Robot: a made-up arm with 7 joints.
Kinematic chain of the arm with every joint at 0, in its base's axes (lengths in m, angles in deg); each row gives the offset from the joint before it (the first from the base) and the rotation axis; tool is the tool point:
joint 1: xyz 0 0 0.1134 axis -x
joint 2: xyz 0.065 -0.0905 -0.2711 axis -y
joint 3: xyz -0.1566 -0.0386 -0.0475 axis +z
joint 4: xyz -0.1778 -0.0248 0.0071 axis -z
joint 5: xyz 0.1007 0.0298 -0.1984 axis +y
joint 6: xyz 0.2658 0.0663 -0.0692 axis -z
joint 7: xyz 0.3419 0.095 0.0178 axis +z
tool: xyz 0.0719 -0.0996 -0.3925
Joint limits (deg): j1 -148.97..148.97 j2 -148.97..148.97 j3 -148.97..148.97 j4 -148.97..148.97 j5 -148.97..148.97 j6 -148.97..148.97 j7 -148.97..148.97
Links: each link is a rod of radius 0.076 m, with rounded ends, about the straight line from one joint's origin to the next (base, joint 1, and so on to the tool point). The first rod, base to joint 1, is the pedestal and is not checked.
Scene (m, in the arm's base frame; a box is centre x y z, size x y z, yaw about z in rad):
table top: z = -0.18
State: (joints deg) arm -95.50 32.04 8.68 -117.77 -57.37 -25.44 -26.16
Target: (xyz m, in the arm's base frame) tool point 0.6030 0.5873 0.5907
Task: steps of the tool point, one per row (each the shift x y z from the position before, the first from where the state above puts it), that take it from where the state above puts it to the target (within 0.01 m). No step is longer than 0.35 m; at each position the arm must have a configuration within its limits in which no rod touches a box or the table.
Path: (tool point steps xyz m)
1: -0.0183 0.2292 -0.0890
2: 0.0760 0.2169 -0.1082
3: 0.1770 0.1744 -0.0938
4: 0.2606 0.1005 -0.0519
5: 0.3057 0.0005 0.0048
6: 0.1942 -0.0803 -0.0027
7: 0.1851 -0.1360 0.0576
8: 0.1430 -0.1870 0.1054
9: 0.0750 -0.2247 0.1294
10: -0.0066 -0.2402 0.1257

